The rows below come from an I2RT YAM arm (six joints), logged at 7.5 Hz.
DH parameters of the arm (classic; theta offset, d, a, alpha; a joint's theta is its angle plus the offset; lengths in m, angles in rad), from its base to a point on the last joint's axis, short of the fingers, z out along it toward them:
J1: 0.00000 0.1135 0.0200 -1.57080
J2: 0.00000 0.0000 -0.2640 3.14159
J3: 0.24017 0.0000 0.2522 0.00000
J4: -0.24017 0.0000 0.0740 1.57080
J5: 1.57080 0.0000 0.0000 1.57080
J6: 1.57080 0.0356 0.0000 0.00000
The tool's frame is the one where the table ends.
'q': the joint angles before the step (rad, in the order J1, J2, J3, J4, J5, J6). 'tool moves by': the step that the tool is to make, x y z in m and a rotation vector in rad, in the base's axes. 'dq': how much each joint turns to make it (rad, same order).
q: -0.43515, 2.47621, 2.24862, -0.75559, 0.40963, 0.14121
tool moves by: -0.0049, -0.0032, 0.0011, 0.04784, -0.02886, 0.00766
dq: -0.01282, -0.02027, -0.02998, 0.00984, -0.05761, 0.01484
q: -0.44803, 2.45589, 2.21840, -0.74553, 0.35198, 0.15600
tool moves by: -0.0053, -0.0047, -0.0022, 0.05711, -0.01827, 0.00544
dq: -0.01613, -0.00983, -0.02101, -0.00241, -0.06143, 0.01531
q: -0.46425, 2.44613, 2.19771, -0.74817, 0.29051, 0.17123
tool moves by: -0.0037, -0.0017, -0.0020, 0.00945, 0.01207, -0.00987
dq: -0.00601, -0.00558, -0.01418, -0.00789, -0.00046, 0.00508
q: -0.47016, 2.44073, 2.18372, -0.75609, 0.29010, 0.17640
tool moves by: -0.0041, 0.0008, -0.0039, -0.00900, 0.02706, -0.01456
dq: -0.00058, -0.01079, -0.03118, -0.00008, 0.02460, 0.00144
